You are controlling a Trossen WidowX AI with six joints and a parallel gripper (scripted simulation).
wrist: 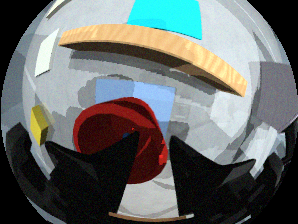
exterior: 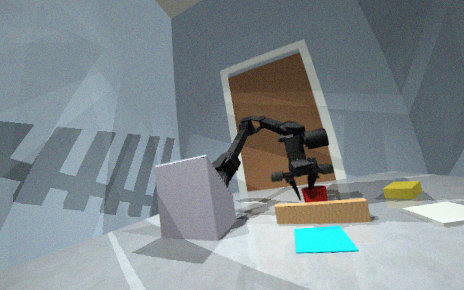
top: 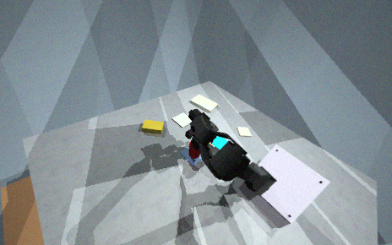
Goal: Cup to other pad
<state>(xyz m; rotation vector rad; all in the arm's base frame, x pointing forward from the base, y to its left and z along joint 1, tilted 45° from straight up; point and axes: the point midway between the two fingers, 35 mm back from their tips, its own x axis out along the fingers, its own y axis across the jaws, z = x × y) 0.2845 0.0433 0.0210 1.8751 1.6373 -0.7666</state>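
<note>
Right now my gripper tip is 5 cm above the blue patch and 3 cm short of it. The rest, counted from my gripper tip: red cup 3 cm ahead; wooden block 9 cm to the right, 3 cm below, 1 cm ahead; cyan pad 18 cm to the right, 5 cm below, 1 cm behind.
</note>
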